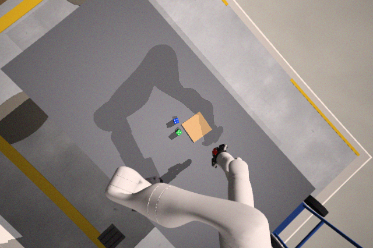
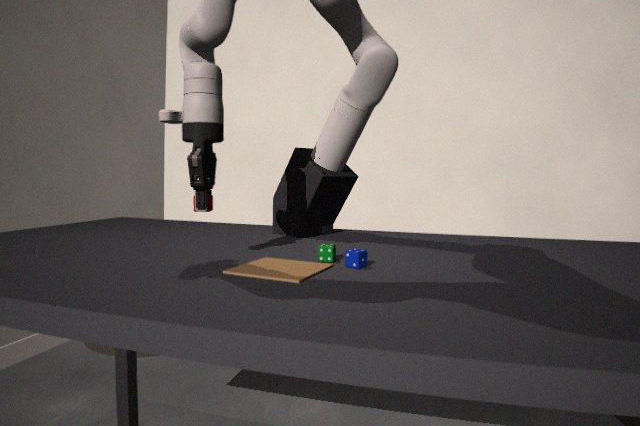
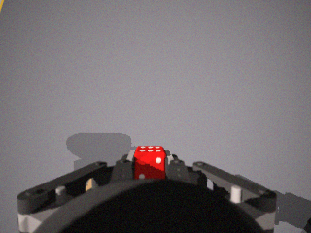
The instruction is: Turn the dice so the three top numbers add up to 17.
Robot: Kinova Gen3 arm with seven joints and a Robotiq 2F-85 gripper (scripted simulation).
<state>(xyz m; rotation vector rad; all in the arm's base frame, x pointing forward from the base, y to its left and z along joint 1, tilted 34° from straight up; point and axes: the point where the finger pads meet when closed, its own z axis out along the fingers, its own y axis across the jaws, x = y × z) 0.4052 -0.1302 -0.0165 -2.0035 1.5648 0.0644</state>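
The red die lies right at my hand. From my hand the other things lie so: green die 21 cm to the left, 10 cm below, 9 cm behind; then tan mat 16 cm to the left, 11 cm below, 1 cm ahead; then blue die 28 cm to the left, 10 cm below, 6 cm behind.
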